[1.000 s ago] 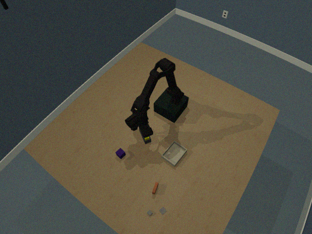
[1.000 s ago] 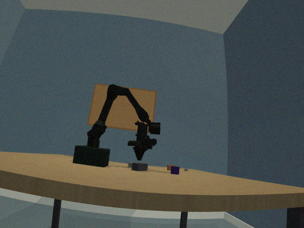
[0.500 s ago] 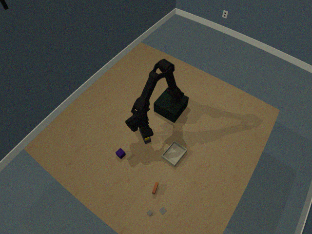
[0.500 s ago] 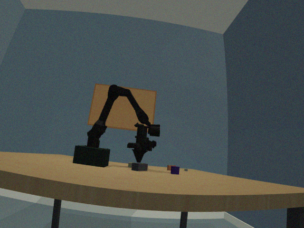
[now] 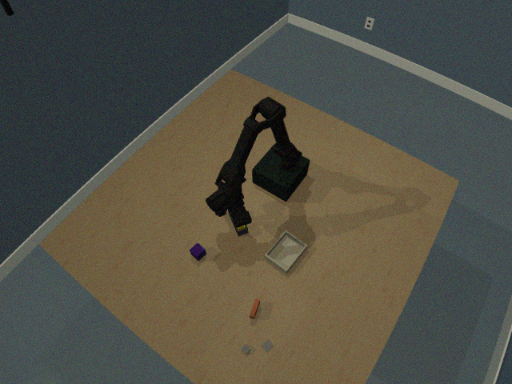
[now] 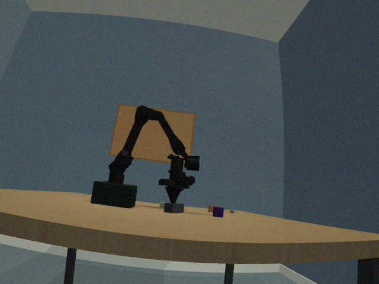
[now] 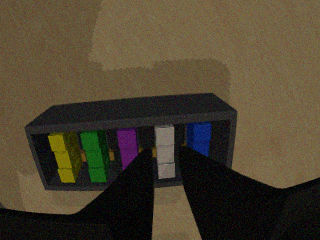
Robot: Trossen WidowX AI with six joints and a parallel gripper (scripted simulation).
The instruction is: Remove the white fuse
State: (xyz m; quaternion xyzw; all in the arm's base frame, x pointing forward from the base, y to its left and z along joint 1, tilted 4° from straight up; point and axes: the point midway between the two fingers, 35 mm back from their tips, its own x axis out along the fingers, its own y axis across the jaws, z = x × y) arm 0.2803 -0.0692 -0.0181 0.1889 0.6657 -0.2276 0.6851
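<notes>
Right now the white fuse is 2 cm below my gripper tip. The rest, counted from my gripper tip: white tray (24 cm to the left, 4 cm below, 2 cm ahead).
</notes>
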